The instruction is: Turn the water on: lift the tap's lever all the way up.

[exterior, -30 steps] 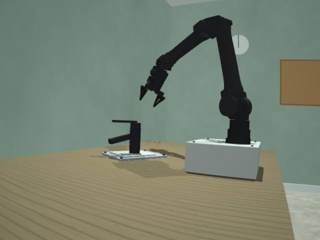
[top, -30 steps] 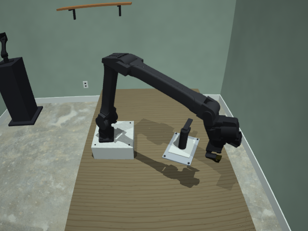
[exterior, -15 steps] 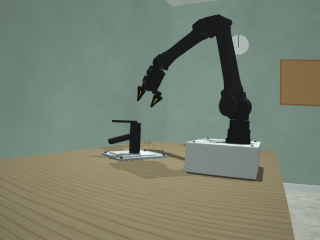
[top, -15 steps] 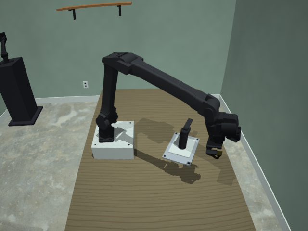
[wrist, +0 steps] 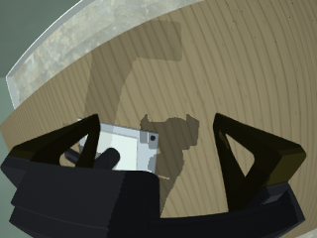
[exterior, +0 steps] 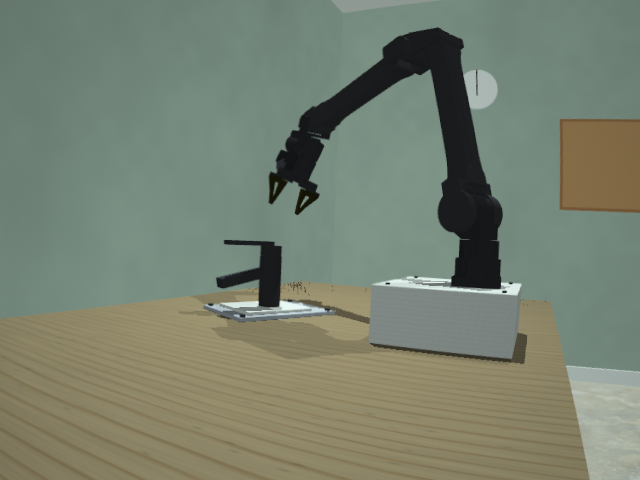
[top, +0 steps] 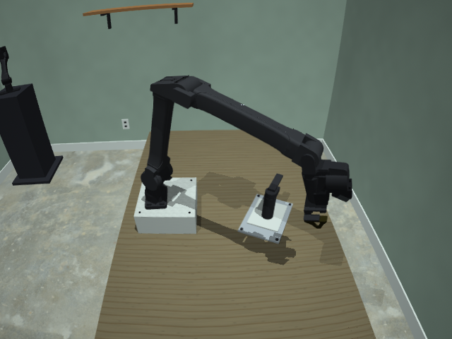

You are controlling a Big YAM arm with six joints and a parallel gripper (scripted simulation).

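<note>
Right now my hand is 6 cm past the lever, 29 cm to the right of it and 10 cm above it. From my hand the other things lie so: black tap 7 cm behind, 26 cm to the left, 15 cm below.
</note>
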